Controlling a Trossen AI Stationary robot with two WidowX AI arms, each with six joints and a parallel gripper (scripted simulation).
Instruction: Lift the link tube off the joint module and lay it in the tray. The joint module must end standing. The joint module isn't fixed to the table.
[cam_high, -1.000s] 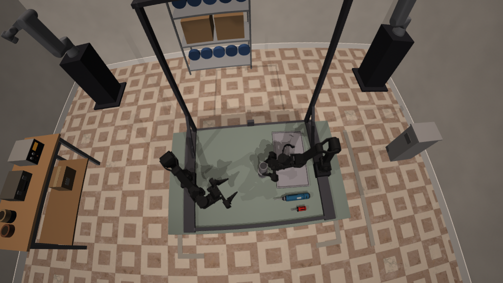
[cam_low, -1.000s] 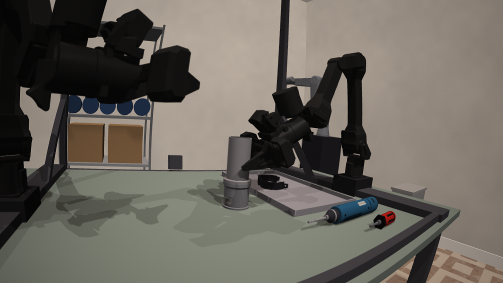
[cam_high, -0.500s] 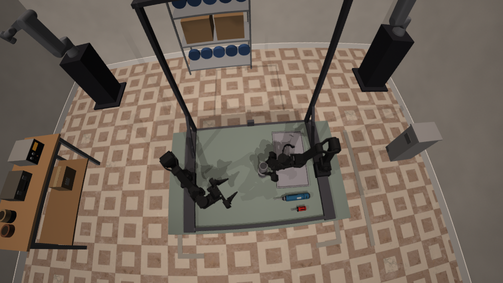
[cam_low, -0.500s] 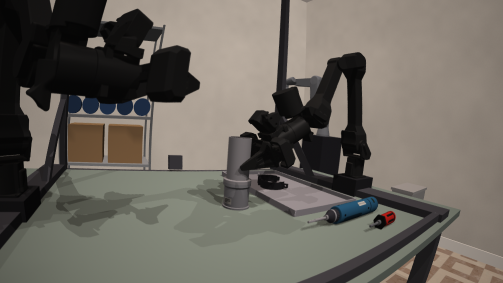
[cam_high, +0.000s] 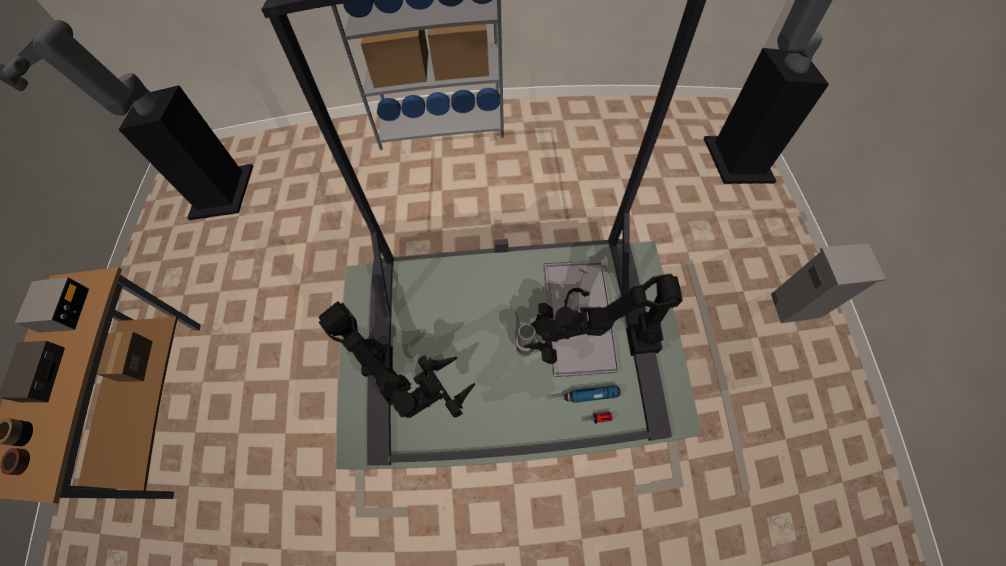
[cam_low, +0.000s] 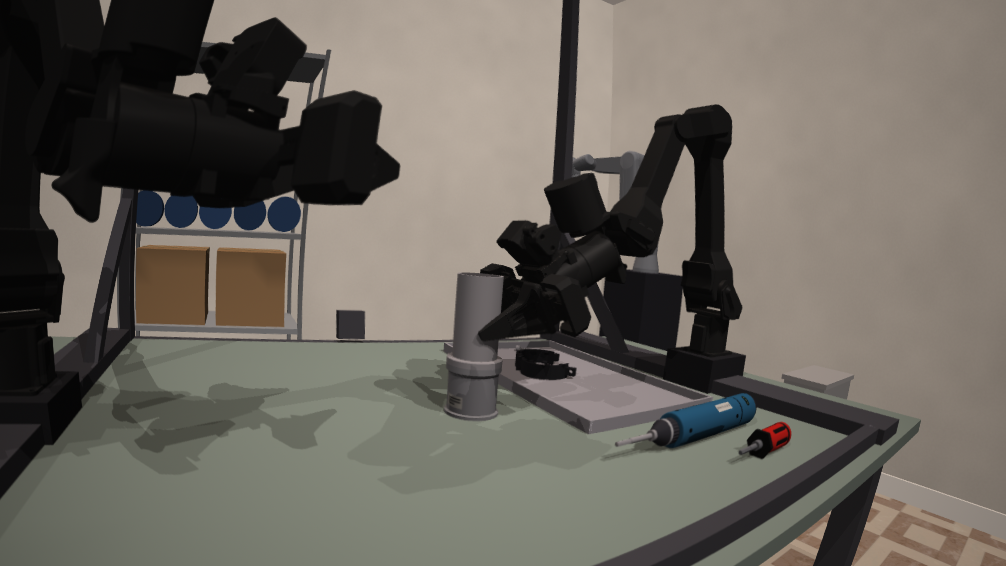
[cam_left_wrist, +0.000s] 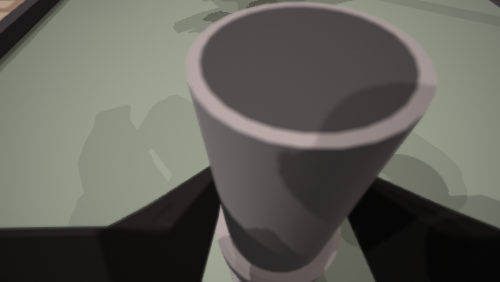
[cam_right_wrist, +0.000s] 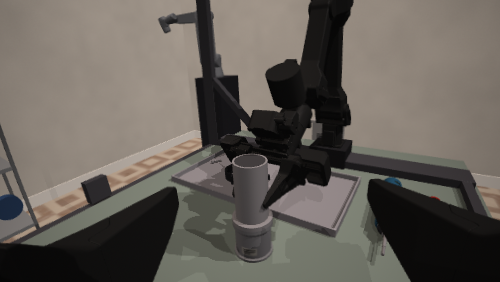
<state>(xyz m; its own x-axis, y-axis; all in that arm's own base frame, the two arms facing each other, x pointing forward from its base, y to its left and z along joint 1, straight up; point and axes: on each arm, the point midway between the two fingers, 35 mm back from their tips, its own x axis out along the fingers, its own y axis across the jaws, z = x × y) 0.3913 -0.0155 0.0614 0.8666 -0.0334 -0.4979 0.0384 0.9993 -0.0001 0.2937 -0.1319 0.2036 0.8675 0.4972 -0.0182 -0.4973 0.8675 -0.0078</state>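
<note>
My left gripper is now 80 mm above the grey joint module and 20 mm to the left of it. Also, from my left hand: black clamp ring: 160 mm to the left, 140 mm behind, 100 mm below; then grey link tube: 20 mm to the right; then grey tray: 180 mm to the left, 110 mm below, 100 mm behind.
</note>
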